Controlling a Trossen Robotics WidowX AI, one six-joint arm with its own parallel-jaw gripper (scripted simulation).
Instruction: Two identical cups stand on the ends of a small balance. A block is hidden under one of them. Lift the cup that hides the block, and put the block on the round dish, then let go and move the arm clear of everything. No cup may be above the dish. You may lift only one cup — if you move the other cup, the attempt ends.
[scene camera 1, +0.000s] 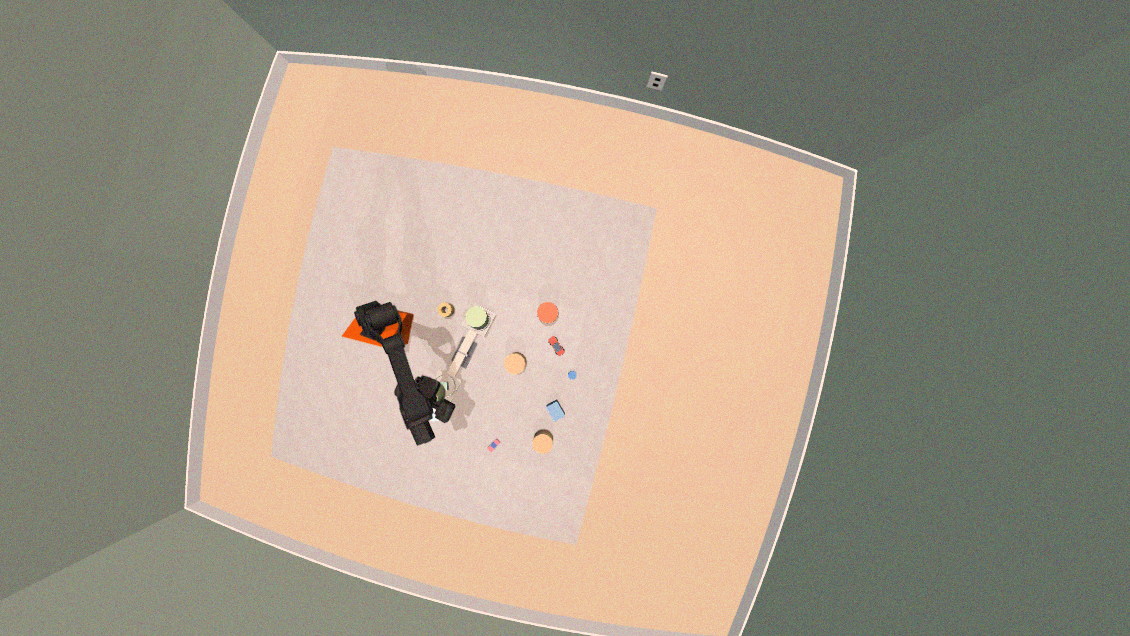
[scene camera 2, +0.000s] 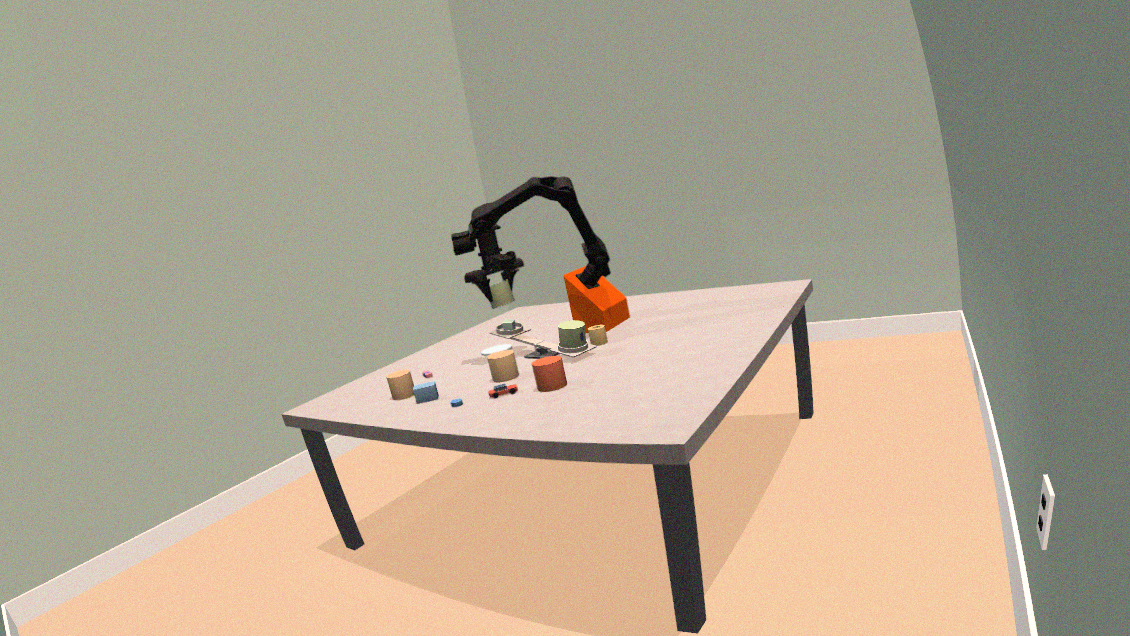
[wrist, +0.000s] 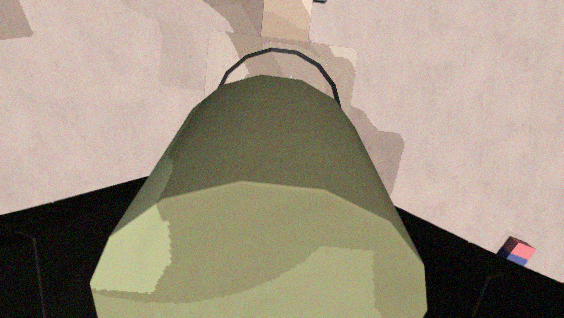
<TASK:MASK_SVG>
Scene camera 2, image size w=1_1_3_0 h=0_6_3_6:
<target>gripper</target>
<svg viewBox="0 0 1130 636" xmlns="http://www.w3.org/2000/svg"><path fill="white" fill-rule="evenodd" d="M498 245L480 250L478 256L481 256L483 261L481 270L465 273L464 276L465 283L475 284L490 302L493 301L489 285L490 279L487 279L486 276L503 271L501 273L503 280L508 280L512 292L513 277L516 271L519 270L516 268L524 266L523 261L516 257L514 251L500 254L502 247L499 248Z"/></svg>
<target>red cylinder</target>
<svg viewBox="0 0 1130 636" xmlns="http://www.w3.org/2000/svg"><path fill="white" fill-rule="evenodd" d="M560 356L541 358L531 364L538 391L554 391L567 385L563 361Z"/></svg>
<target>tan cylinder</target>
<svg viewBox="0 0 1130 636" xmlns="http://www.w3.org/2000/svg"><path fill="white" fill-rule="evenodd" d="M513 351L501 351L487 356L493 382L506 382L518 377L519 373Z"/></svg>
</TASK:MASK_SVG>
